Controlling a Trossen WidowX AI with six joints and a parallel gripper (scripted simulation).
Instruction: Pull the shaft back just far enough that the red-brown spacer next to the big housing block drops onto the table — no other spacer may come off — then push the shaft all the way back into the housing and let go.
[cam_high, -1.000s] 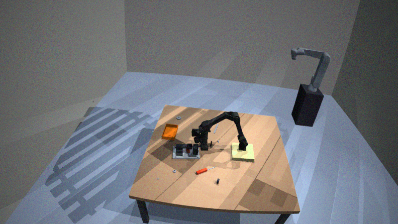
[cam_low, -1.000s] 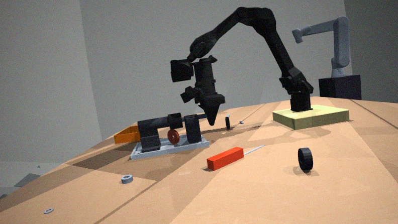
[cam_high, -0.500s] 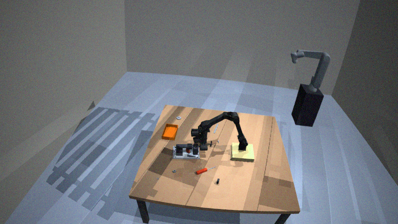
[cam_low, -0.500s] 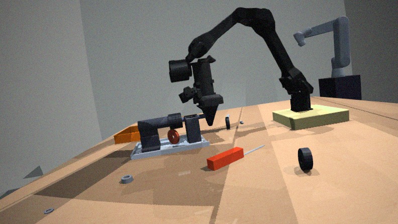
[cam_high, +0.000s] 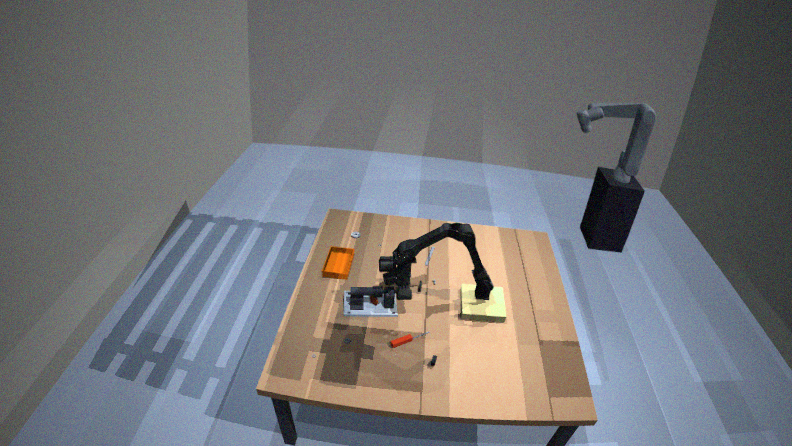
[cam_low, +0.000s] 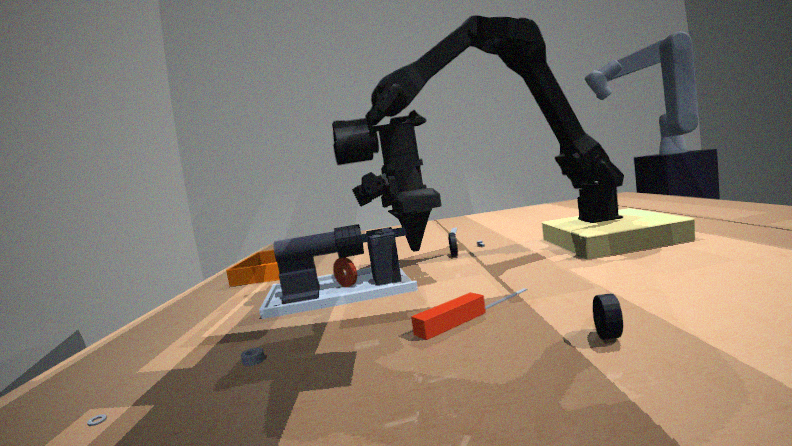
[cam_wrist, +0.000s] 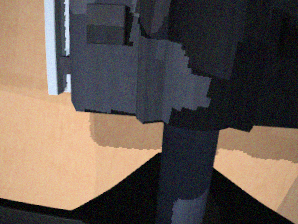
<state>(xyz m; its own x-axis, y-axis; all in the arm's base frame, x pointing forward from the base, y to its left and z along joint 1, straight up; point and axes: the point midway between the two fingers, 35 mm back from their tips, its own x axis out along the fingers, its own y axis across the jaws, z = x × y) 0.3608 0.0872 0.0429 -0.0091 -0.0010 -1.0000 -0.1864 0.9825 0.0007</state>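
The shaft is 8 cm ahead of my gripper tip, 1 cm to the left of it and 3 cm above it. The rest, counted from my gripper tip: orange tray (33 cm ahead, 22 cm to the right, 4 cm below); red-brown spacer (12 cm ahead, 2 cm to the left, 1 cm below); dark spacer (11 cm ahead, 2 cm to the left, 3 cm above).
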